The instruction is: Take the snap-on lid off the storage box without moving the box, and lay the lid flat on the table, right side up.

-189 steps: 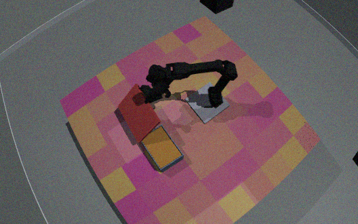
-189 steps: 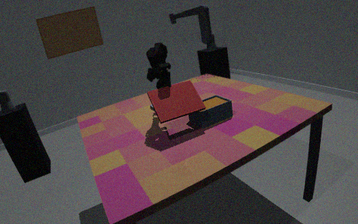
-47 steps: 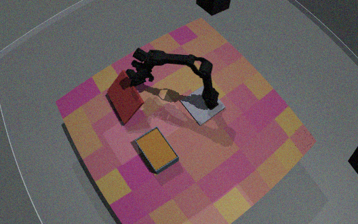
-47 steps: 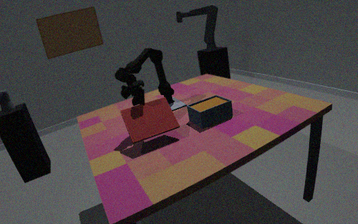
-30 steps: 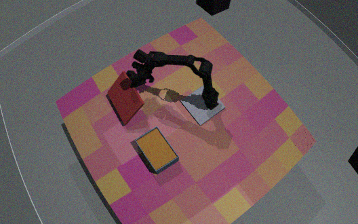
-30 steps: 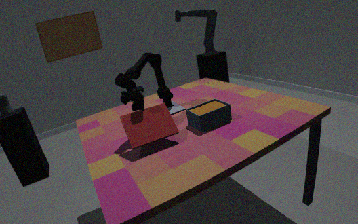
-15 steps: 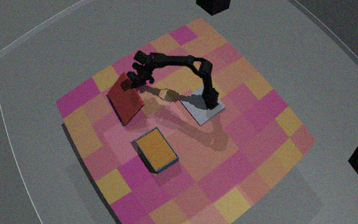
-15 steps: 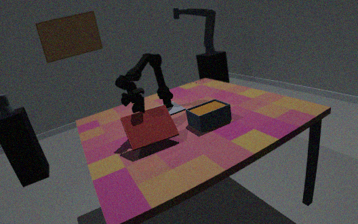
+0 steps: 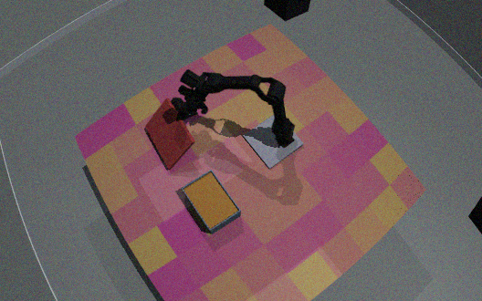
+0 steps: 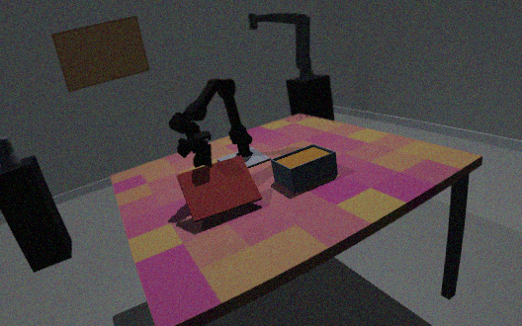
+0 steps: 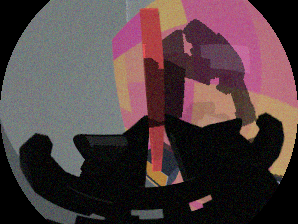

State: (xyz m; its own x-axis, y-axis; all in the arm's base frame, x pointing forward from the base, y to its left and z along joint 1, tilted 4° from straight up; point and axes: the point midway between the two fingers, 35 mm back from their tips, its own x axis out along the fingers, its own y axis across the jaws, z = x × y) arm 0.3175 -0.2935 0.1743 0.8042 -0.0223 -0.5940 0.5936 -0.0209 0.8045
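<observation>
My gripper tip is now 6 cm short of the red lid, 5 cm above it and 1 cm to the left of it. The rest, counted from my gripper tip: dark blue storage box 35 cm to the left, 10 cm below, 8 cm ahead.
</observation>
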